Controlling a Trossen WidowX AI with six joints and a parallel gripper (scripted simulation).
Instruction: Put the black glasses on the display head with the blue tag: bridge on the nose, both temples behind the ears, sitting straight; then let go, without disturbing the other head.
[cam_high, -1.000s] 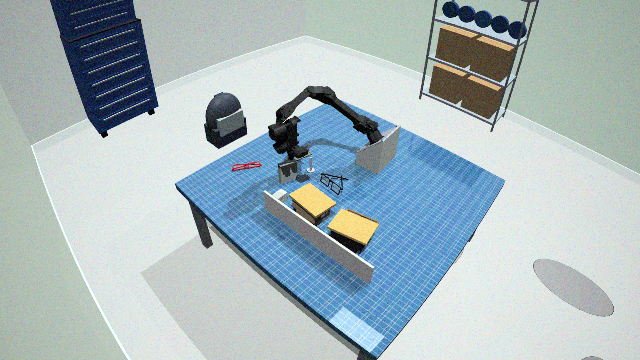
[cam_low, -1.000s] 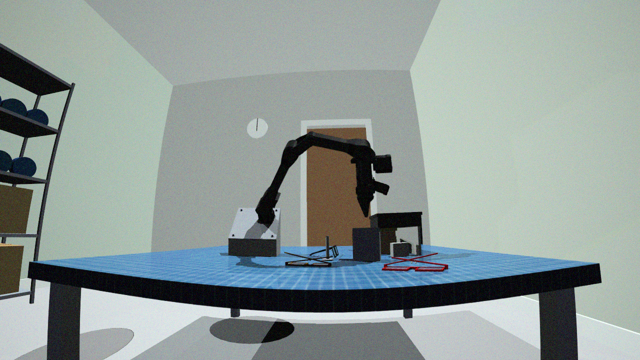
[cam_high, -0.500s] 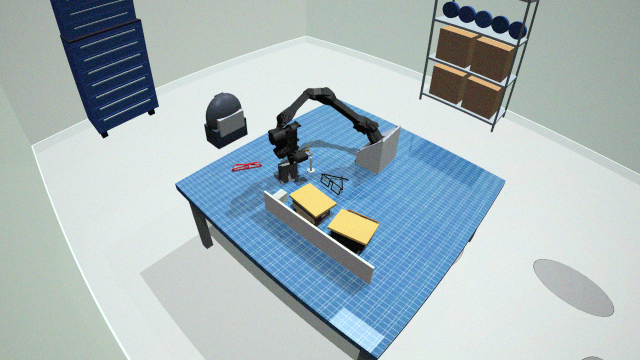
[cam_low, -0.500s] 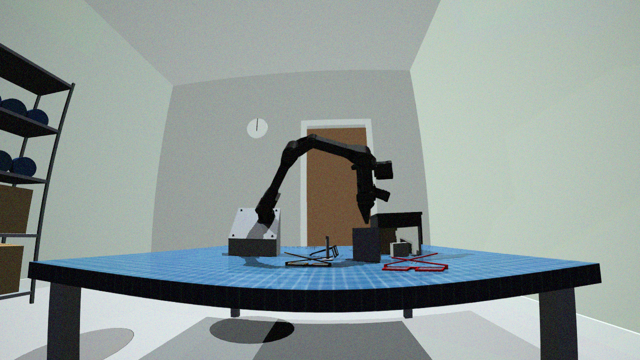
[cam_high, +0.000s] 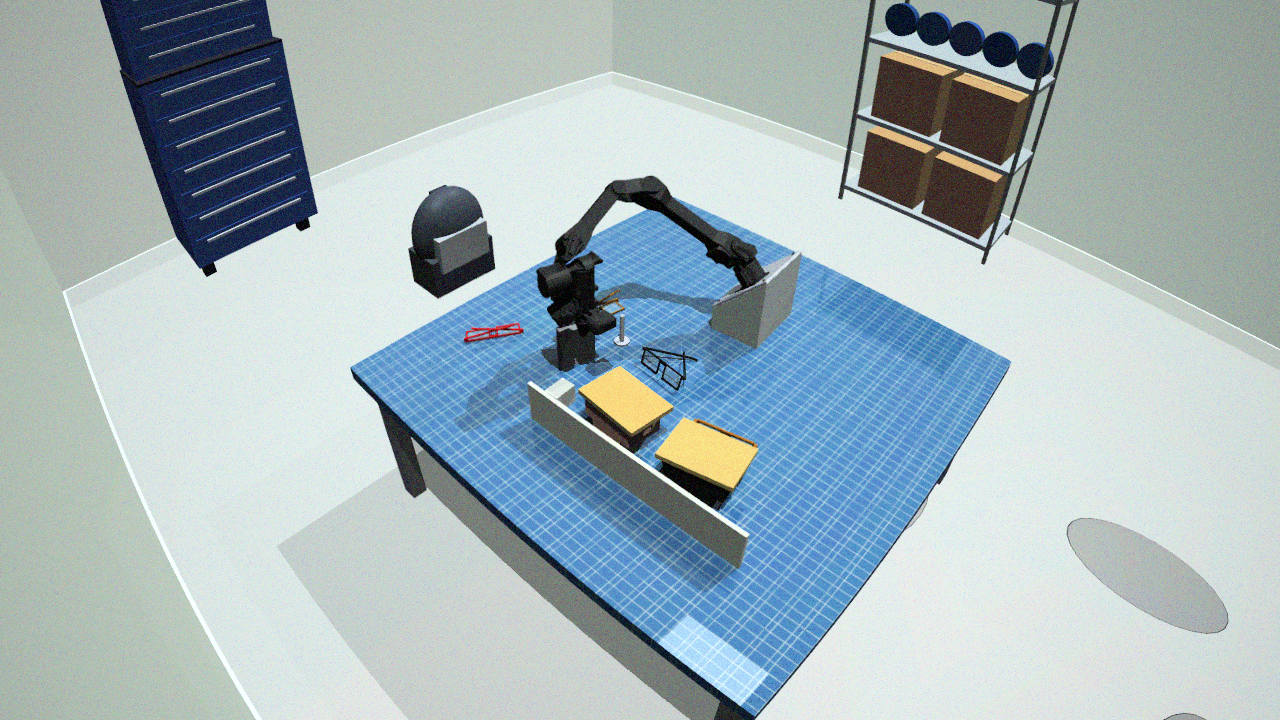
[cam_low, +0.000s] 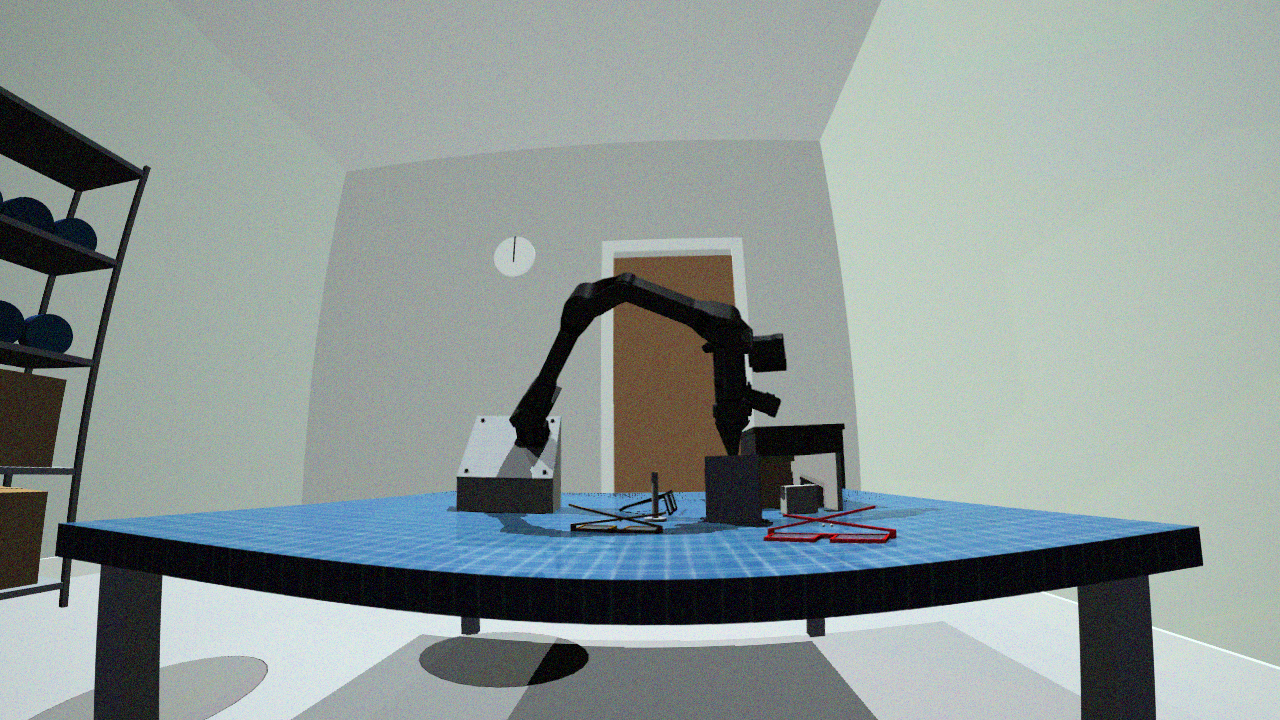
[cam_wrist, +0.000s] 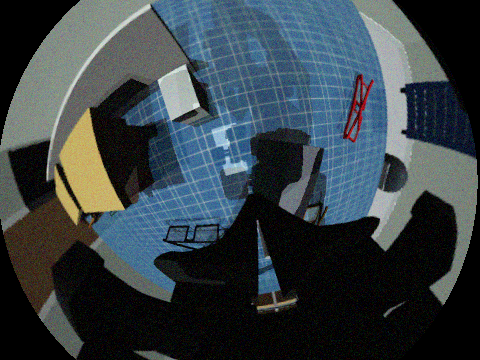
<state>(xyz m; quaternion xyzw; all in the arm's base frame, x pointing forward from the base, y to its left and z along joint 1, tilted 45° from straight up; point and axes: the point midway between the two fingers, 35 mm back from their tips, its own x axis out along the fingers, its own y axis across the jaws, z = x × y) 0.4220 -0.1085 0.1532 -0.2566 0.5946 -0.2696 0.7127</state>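
My gripper tip is 40 mm above the grey block and 30 mm to the left of it. Round my gripper tip: small block (130 mm ahead, 70 mm below, 60 mm to the left); black glasses (160 mm behind, 150 mm to the left, 80 mm below); post (140 mm behind, 80 mm below, 10 mm to the right).
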